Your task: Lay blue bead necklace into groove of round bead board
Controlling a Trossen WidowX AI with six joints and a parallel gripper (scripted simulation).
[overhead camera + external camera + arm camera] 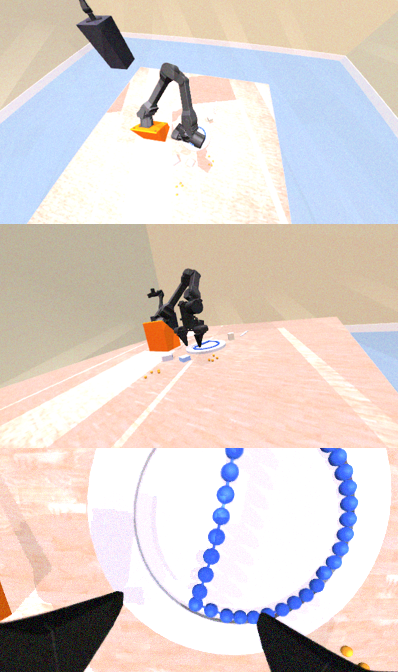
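My gripper tip is now 5 cm to the right of the round white bead board, 4 cm short of it and 1 cm above it. Round my gripper tip: white block (12 cm to the right, 6 cm behind, 1 cm below); then light blue cube (12 cm to the right, 3 cm ahead, 1 cm below); then beige cube (19 cm to the left, 12 cm ahead).
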